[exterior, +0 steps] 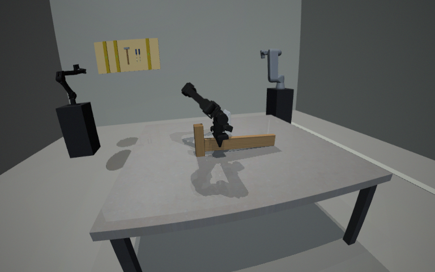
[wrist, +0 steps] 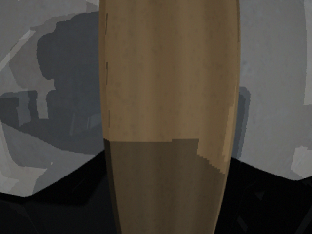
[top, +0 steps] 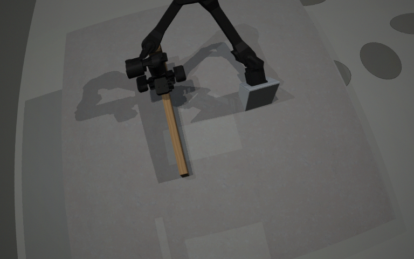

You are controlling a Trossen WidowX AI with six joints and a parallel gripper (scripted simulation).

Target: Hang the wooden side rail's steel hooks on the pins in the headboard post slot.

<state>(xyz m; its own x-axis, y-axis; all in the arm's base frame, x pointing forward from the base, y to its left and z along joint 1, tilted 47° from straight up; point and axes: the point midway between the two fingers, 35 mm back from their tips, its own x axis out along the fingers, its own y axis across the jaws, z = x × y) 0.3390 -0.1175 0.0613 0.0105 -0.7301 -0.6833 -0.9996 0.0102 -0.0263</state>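
Right now the headboard post is 110 mm to the right of my gripper tip and 40 mm above it.
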